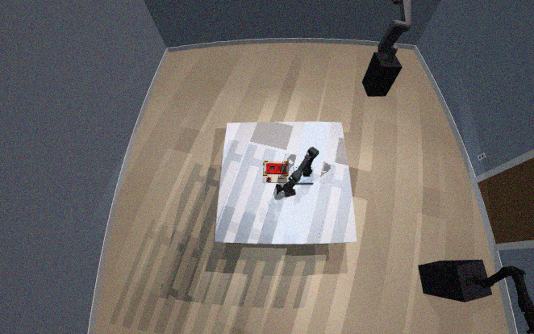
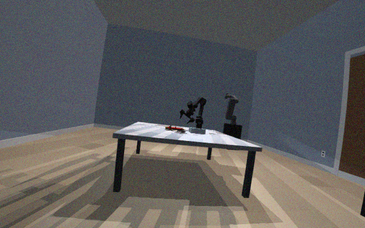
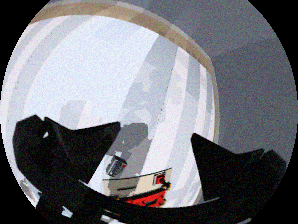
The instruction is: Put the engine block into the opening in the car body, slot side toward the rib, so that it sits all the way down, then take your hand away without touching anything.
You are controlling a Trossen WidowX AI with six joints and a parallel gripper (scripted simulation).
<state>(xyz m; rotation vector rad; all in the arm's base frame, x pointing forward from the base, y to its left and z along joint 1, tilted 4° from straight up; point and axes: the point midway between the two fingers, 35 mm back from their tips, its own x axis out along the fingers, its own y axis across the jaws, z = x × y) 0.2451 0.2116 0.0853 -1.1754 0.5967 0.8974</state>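
Right now the grey engine block is 120 mm below my gripper tip, 110 mm to the right of it and 40 mm behind it.
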